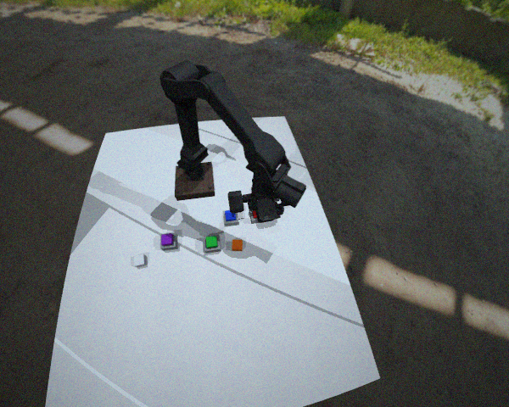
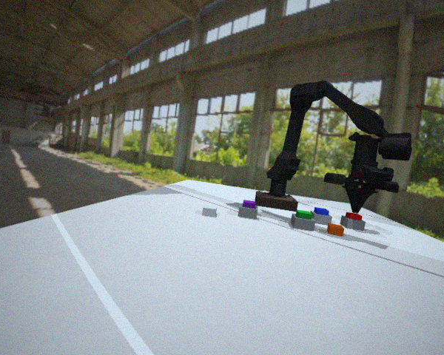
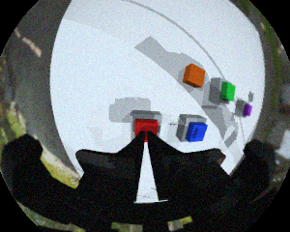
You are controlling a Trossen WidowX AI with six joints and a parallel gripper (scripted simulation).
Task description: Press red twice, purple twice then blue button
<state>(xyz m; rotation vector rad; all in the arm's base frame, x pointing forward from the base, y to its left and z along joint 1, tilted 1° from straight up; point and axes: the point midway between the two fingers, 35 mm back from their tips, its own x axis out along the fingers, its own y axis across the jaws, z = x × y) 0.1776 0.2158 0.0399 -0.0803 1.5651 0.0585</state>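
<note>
My gripper tip is now 10 mm above the red button. From my gripper tip the other things lie so: blue button: 90 mm to the right, 10 mm below; then orange block: 100 mm ahead, 80 mm to the right, 30 mm below; then green button: 150 mm to the right, 90 mm ahead, 10 mm below.
</note>
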